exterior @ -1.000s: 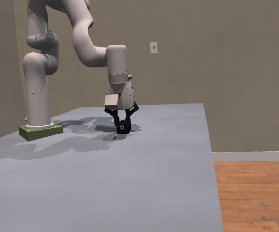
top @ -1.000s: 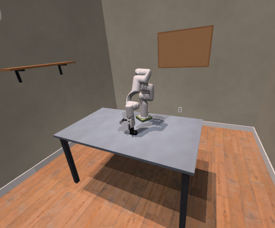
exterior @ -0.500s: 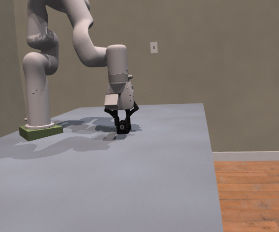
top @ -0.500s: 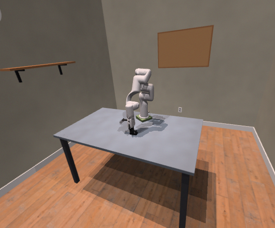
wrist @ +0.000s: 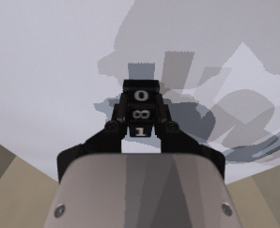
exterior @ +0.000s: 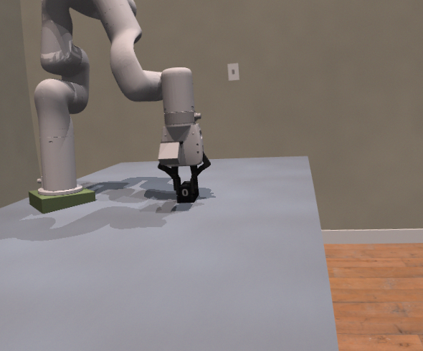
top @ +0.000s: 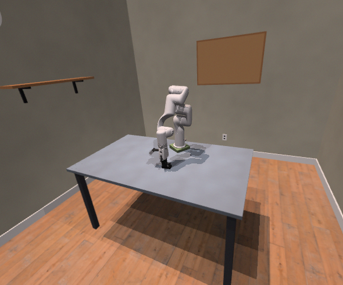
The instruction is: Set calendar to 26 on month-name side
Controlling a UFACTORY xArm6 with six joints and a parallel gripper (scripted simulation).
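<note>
Right now my hand is 10 mm above the black cube. Round my hand: black calendar tray 10 mm behind, 20 mm to the left, 30 mm below.
</note>
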